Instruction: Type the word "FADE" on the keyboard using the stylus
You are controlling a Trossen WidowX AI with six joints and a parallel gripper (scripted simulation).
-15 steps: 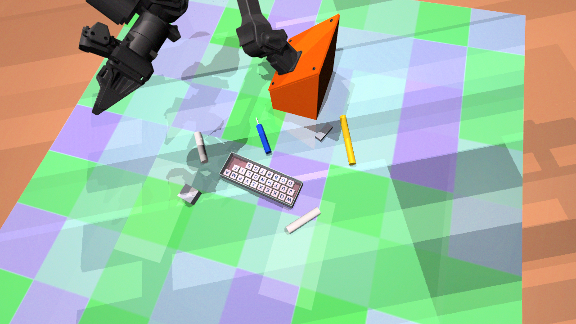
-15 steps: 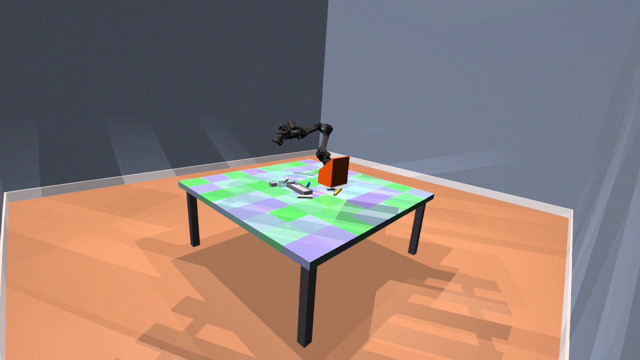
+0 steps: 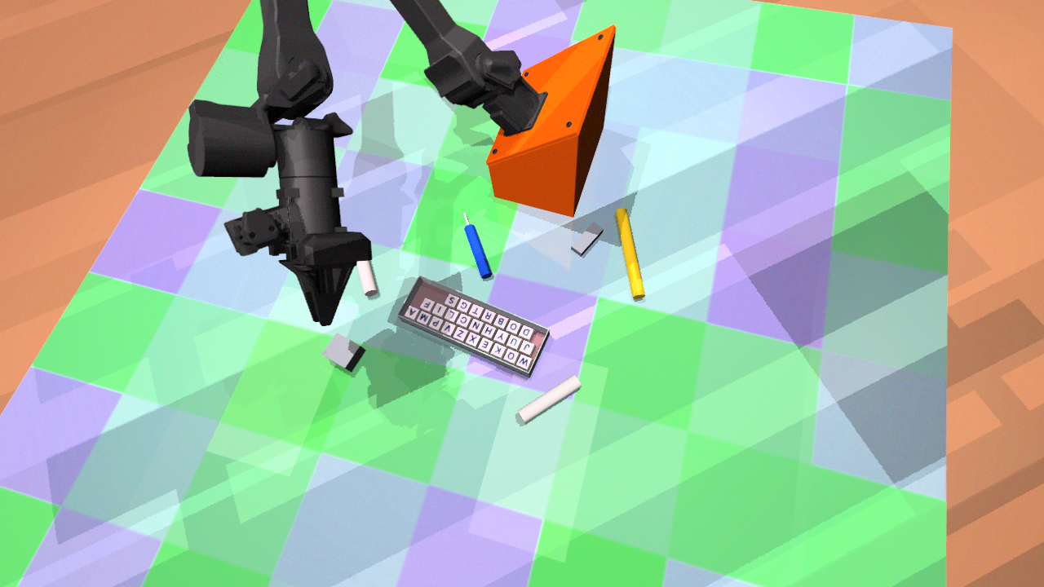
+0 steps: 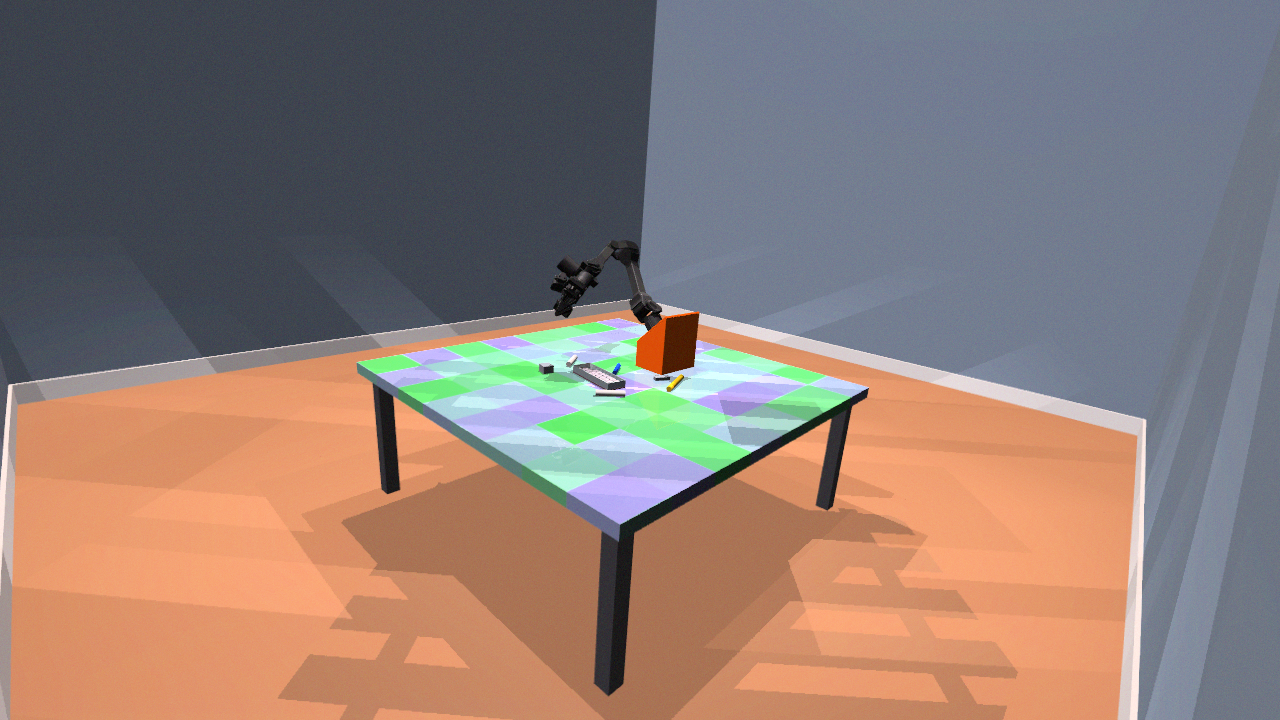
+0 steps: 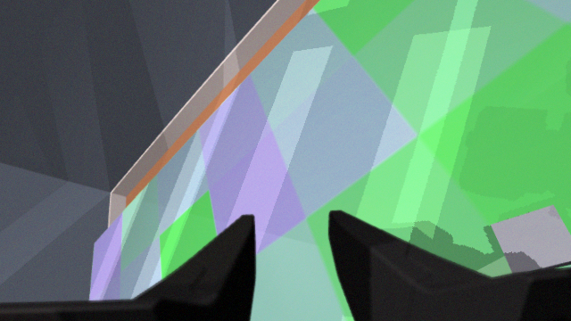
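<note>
Now: the blue stylus 250 mm behind my gripper tip, 220 mm below it and 30 mm to the left of it. The rest, counted from my gripper tip: grey cube: 210 mm below, 60 mm to the right; then yellow rod: 310 mm behind, 280 mm to the left, 210 mm below.
</note>
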